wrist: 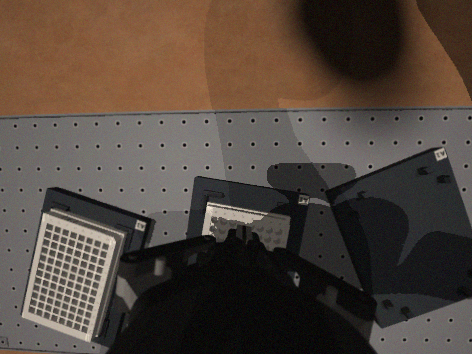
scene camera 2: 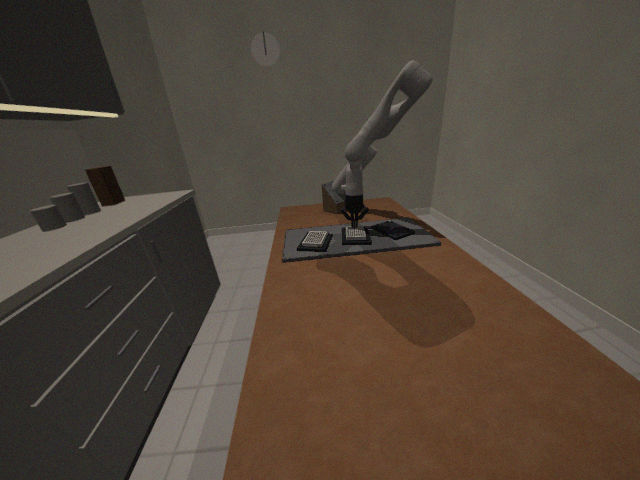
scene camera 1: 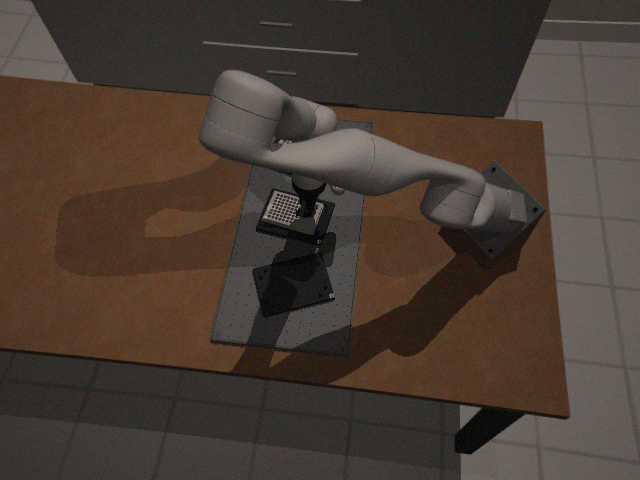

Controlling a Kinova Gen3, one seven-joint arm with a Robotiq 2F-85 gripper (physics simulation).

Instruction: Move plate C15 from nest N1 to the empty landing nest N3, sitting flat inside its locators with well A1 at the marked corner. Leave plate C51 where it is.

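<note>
A pale plate with round wells [scene camera 1: 280,206] [scene camera 2: 356,235] [wrist: 281,225] sits in the middle dark nest [scene camera 1: 328,210] [wrist: 199,200]. My gripper [scene camera 1: 305,213] [scene camera 2: 354,225] [wrist: 242,235] is shut and empty, over this plate; contact cannot be told. It hides much of the plate in the wrist view. A pale plate with square wells [scene camera 2: 315,238] [wrist: 70,275] sits in another nest [wrist: 65,197]. The plate names are not legible. The empty landing nest [scene camera 1: 310,284] [scene camera 2: 392,229] [wrist: 440,210] is turned at an angle, with a white A1 mark [scene camera 1: 331,296] [wrist: 440,154] at one corner.
The nests stand on a grey perforated board [scene camera 1: 237,320] [scene camera 2: 292,254] [wrist: 150,132] on the brown table [scene camera 1: 129,320] [scene camera 2: 413,403]. My arm hides much of the square-well plate in scene camera 1. The arm's base plate [scene camera 1: 491,242] stands near the table's right end.
</note>
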